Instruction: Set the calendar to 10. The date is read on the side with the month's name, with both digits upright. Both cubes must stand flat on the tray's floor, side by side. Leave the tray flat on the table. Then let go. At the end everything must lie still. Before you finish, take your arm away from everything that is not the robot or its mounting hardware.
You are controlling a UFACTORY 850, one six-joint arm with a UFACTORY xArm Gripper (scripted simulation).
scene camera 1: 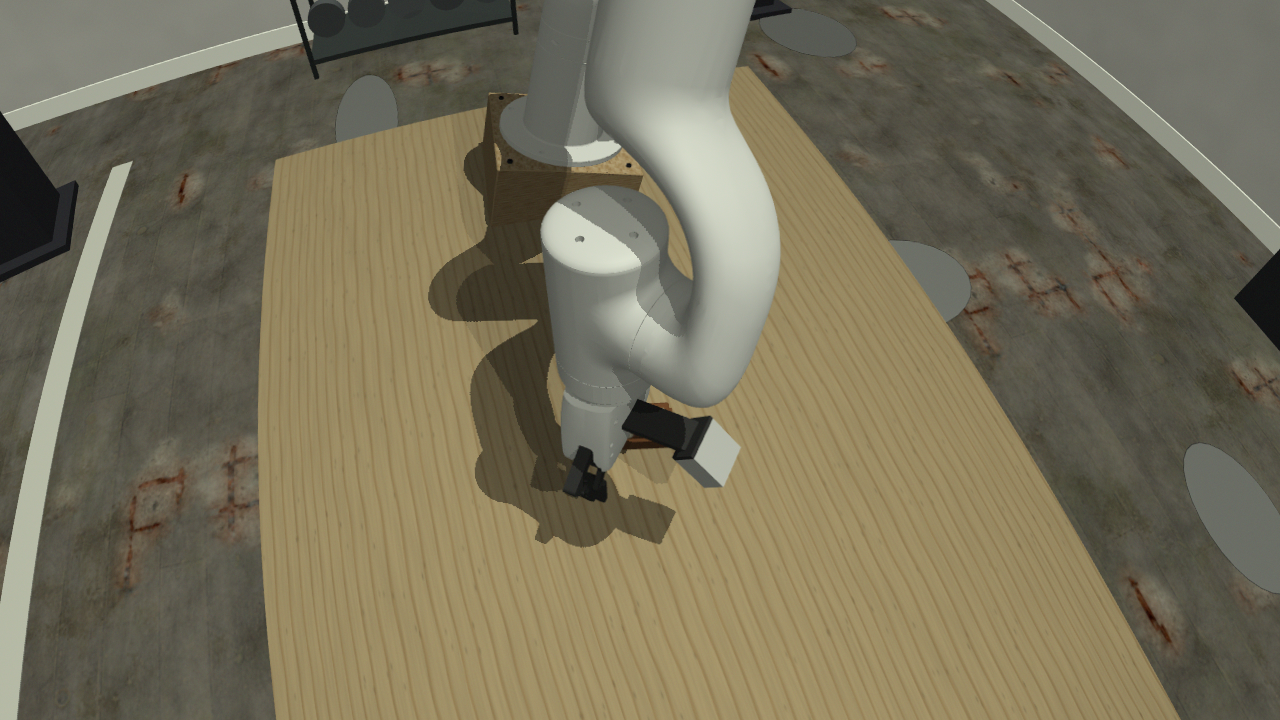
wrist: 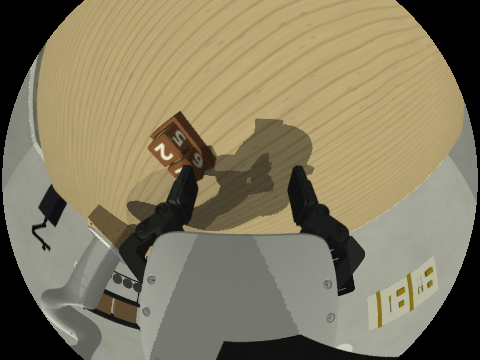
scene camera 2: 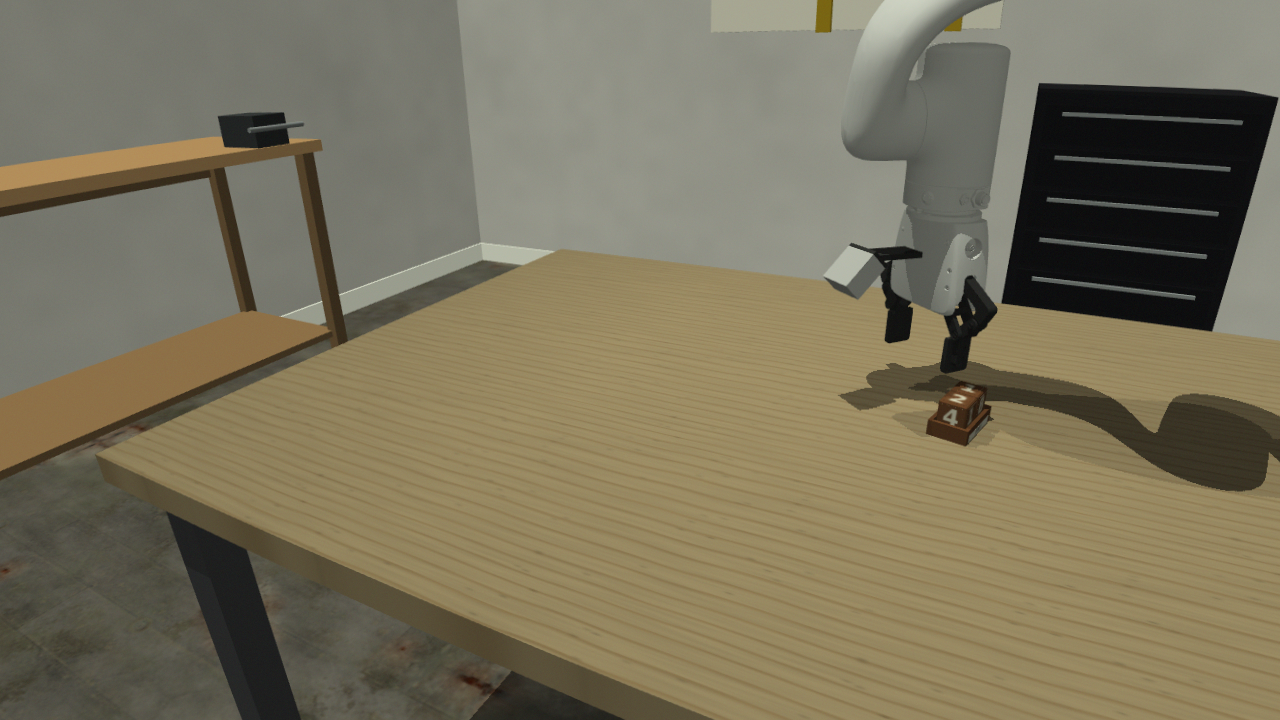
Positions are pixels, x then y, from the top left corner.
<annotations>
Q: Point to a small brown tray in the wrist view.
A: At 180, 120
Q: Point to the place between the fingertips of my gripper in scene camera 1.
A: At 611, 457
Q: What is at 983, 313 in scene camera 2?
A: My gripper.
</annotations>
